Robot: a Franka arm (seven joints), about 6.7 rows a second.
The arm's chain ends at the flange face. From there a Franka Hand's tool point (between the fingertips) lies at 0.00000 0.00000 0.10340 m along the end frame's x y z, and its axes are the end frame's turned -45 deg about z.
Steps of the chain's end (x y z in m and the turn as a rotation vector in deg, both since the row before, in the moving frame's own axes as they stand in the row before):
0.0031, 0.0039, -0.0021, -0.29, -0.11, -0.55
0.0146, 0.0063, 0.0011, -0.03, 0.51, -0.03
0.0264, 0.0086, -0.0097, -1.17, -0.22, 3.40
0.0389, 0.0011, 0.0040, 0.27, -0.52, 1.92
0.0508, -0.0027, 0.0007, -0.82, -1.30, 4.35
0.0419, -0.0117, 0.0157, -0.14, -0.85, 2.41
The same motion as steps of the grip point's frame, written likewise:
-0.0011, 0.0052, -0.0021, -0.13, -0.28, -0.55
0.0065, 0.0155, 0.0011, -0.38, 0.34, -0.03
0.0108, 0.0259, -0.0097, -0.67, -0.98, 3.40
0.0264, 0.0273, 0.0040, 0.56, -0.18, 1.92
0.0352, 0.0333, 0.0007, 0.34, -1.50, 4.35
0.0367, 0.0204, 0.0157, 0.50, -0.70, 2.41

